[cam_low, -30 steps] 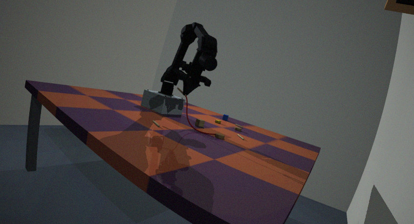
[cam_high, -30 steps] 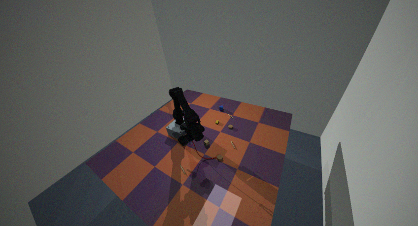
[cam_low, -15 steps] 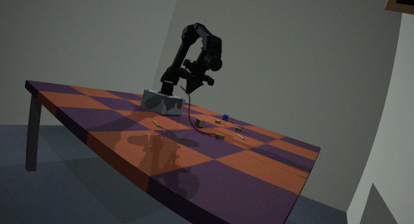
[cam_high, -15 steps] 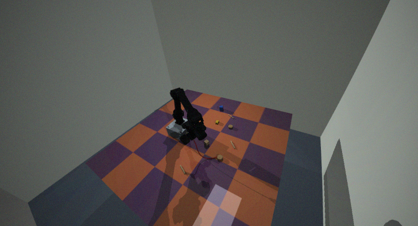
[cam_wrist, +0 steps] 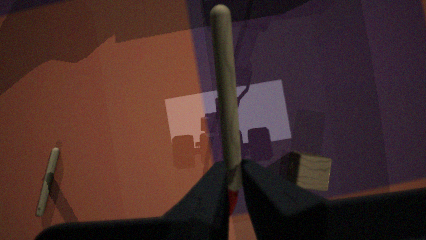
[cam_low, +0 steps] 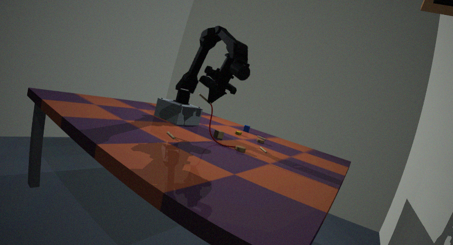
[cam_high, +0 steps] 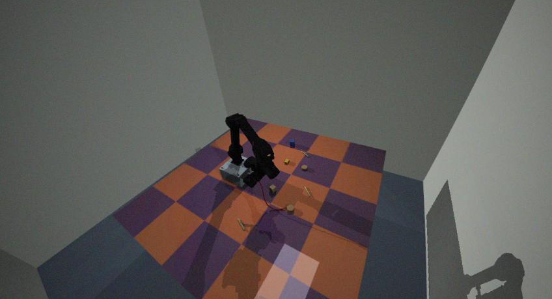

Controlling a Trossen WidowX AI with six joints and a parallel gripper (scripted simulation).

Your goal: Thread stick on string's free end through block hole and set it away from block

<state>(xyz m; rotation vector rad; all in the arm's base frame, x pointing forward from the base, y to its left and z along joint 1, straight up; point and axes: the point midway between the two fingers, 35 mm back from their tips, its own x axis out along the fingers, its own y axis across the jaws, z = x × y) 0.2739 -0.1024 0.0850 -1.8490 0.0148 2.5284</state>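
My gripper tip is now 30 mm short of the wooden block, 80 mm to the right of it and 120 mm above it. Also, from my gripper tip: yellow piece 30 mm behind, 340 mm to the left, 130 mm below; thin wooden stick 10 mm behind, 10 mm above; blue cube 100 mm behind, 540 mm to the left, 120 mm below.
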